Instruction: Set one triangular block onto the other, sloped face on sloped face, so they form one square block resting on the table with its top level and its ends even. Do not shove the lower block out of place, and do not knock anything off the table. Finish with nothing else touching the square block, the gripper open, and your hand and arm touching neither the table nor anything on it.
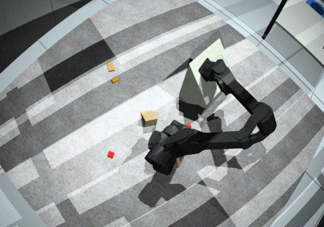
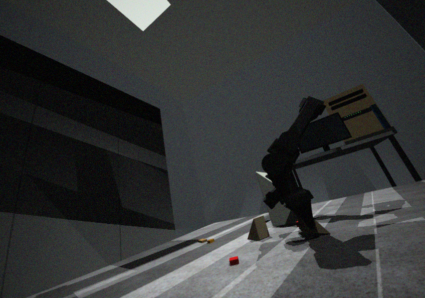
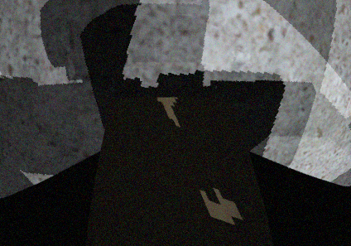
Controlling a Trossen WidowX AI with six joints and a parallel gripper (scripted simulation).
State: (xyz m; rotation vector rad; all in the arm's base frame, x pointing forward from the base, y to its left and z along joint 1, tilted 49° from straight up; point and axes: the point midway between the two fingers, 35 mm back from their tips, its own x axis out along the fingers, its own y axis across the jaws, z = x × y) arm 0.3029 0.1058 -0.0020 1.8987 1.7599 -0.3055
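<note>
My gripper tip is now 140 mm past the red cube, 20 mm to the left of it and 10 mm above it. Round my gripper tip: yellow block: 120 mm behind, 370 mm to the right, 20 mm below.
</note>
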